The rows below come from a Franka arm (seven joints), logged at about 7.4 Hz.
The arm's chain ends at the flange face. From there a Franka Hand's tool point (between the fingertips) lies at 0.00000 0.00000 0.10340 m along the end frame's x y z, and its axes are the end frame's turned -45 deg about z.
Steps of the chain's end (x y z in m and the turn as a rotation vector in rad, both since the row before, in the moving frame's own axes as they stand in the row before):
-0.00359 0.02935 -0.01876 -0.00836 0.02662 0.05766
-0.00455 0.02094 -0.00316 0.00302 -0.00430 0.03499
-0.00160 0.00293 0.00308 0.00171 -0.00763 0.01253
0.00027 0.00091 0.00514 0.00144 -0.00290 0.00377
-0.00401 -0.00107 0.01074 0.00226 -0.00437 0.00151
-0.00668 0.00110 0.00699 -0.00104 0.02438 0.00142
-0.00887 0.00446 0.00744 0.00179 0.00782 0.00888
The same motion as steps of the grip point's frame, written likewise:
-0.02203 0.02081 -0.01880 -0.02473 0.01291 0.05766
-0.01811 0.01105 -0.00316 0.00518 -0.00091 0.03499
-0.00363 0.00025 0.00308 0.00660 -0.00419 0.01253
-0.00056 0.00052 0.00514 0.00307 -0.00103 0.00377
-0.00223 -0.00408 0.01074 0.00469 -0.00149 0.00151
-0.00380 -0.00209 0.00696 -0.01797 0.01650 0.00142
-0.00873 -0.00267 0.00744 -0.00426 0.00680 0.00888

